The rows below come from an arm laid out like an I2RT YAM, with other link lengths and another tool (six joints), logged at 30 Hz.
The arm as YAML. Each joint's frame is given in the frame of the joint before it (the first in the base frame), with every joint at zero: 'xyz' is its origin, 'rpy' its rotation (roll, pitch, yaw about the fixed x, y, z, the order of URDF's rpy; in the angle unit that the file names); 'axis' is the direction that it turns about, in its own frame. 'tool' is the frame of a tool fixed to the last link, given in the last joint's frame.
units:
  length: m
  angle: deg
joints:
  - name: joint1
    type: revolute
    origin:
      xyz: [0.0, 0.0, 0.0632]
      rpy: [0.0, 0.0, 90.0]
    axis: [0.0, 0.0, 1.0]
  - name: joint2
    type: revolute
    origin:
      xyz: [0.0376, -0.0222, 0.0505]
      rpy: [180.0, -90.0, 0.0]
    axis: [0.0, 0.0, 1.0]
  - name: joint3
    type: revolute
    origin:
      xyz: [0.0, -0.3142, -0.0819]
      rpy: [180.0, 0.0, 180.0]
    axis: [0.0, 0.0, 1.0]
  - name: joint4
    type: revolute
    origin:
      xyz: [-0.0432, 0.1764, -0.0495]
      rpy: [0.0, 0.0, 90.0]
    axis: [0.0, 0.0, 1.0]
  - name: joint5
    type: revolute
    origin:
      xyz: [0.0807, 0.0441, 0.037]
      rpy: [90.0, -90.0, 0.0]
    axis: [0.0, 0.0, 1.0]
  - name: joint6
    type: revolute
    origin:
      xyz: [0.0, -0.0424, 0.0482]
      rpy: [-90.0, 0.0, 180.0]
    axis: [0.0, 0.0, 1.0]
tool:
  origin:
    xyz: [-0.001, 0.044, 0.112]
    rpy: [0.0, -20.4, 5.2]
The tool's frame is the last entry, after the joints.
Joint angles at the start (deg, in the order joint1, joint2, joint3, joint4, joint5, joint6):
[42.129 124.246 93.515 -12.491 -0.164 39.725]
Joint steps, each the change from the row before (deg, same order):
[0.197 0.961 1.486 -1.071 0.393 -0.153]
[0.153 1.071 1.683 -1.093 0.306 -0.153]
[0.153 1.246 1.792 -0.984 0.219 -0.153]
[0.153 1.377 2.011 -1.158 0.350 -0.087]
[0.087 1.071 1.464 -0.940 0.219 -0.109]
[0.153 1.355 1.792 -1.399 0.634 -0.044]
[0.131 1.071 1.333 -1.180 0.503 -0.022]
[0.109 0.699 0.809 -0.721 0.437 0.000]
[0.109 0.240 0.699 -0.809 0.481 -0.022]
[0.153 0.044 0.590 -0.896 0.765 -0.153]
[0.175 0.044 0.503 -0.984 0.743 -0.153]
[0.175 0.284 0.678 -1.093 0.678 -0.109]
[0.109 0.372 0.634 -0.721 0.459 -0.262]
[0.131 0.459 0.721 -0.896 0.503 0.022]
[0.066 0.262 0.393 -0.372 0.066 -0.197]
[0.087 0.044 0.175 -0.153 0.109 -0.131]
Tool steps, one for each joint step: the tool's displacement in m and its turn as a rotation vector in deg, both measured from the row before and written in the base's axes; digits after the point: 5 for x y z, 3 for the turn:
[0.00200 0.00313 -0.00303 -0.649 0.148 0.017]
[0.00258 0.00342 -0.00299 -0.563 0.138 0.039]
[0.00296 0.00412 -0.00374 -0.491 0.146 0.104]
[0.00337 0.00400 -0.00427 -0.583 0.177 -0.033]
[0.00232 0.00264 -0.00417 -0.544 0.245 0.011]
[0.00257 0.00225 -0.00630 -1.014 0.372 -0.254]
[0.00152 0.00144 -0.00578 -0.908 0.409 -0.195]
[0.00091 0.00079 -0.00396 -0.655 0.223 -0.184]
[0.00030 0.00009 -0.00033 -0.513 -0.001 -0.194]
[-0.00010 -0.00060 0.00088 -0.738 -0.204 -0.236]
[-0.00068 -0.00075 0.00010 -0.850 -0.068 -0.195]
[-0.00048 -0.00036 -0.00154 -0.915 0.105 -0.179]
[0.00023 0.00032 -0.00163 -0.711 -0.011 0.017]
[0.00007 0.00008 -0.00251 -0.710 0.192 -0.203]
[-0.00003 0.00084 -0.00122 -0.308 0.068 0.178]
[-0.00026 0.00071 0.00027 -0.145 -0.089 0.121]

